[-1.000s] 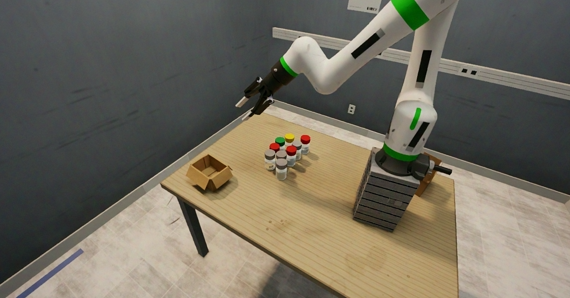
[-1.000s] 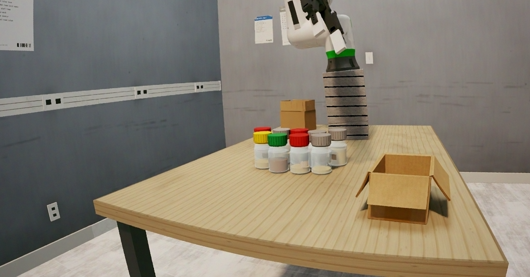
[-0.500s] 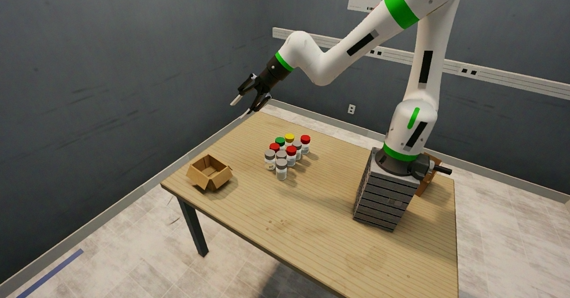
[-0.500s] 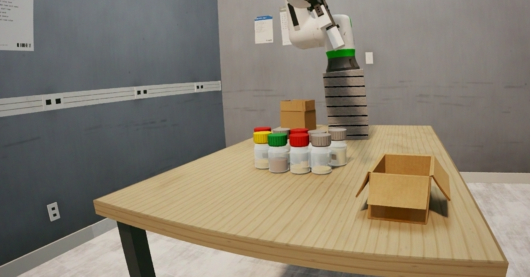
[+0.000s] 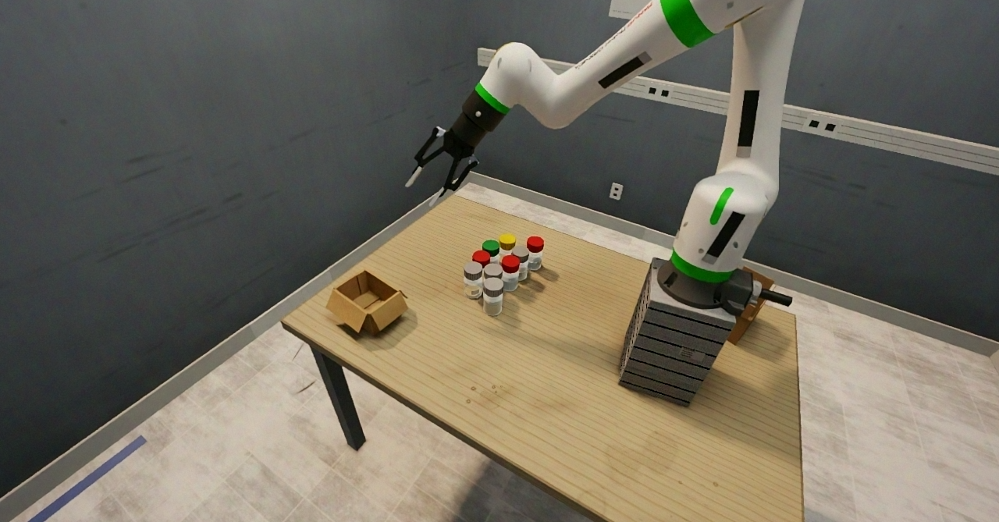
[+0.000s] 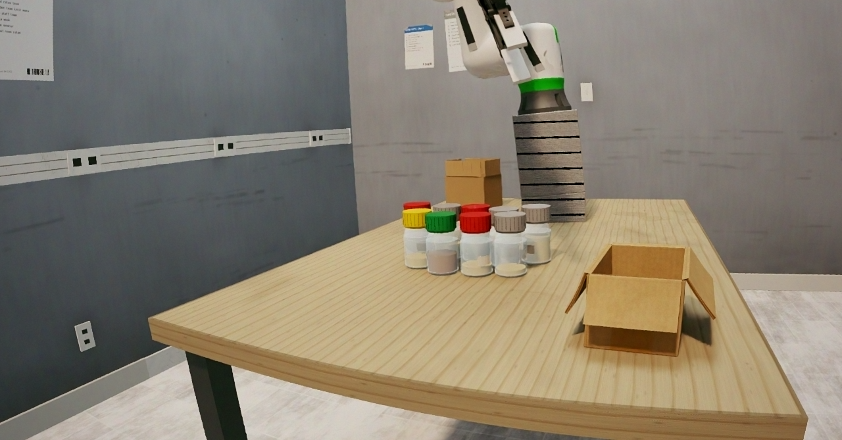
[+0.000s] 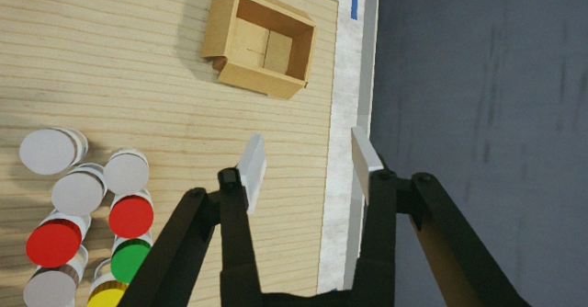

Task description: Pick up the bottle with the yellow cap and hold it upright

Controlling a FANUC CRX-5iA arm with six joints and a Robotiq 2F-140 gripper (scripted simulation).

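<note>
The yellow-capped bottle is 140 mm behind my hand, 220 mm to the right of it and 310 mm below it. The rest, counted from my hand: grey-capped bottle 200 mm behind, 180 mm to the right, 310 mm below.
</note>
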